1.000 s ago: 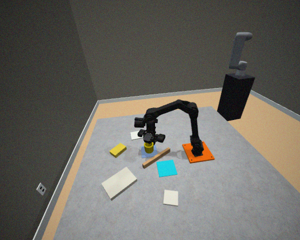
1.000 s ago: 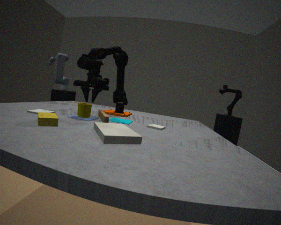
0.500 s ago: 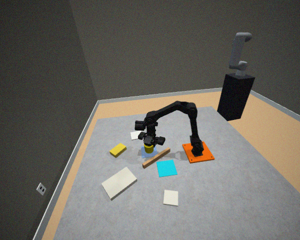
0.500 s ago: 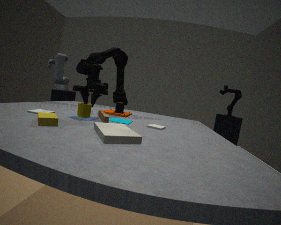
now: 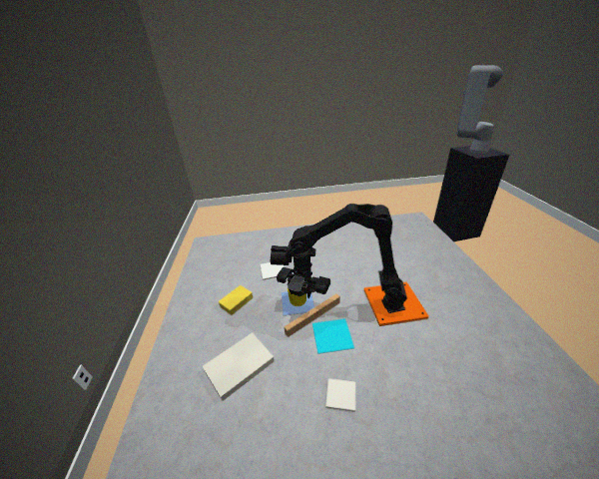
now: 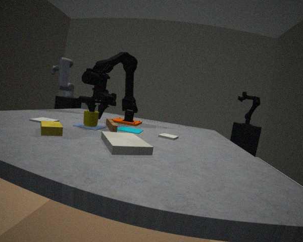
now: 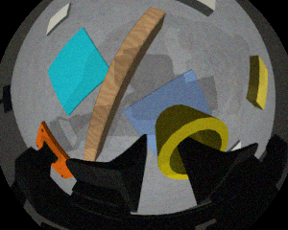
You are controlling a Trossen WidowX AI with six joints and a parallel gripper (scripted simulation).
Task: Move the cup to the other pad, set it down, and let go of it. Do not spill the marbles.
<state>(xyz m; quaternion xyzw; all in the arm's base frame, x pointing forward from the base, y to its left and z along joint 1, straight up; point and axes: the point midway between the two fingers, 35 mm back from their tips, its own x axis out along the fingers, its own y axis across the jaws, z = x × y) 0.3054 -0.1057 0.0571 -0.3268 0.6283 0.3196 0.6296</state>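
The cup is 20 mm to the right of my gripper tip and 20 mm ahead of it. The rest, counted from my gripper tip: wooden bar: 70 mm to the left, 30 mm below, 20 mm behind; then blue pad: 40 mm below, 20 mm ahead, 10 mm to the right; then cyan pad: 160 mm to the left, 60 mm behind, 40 mm below.
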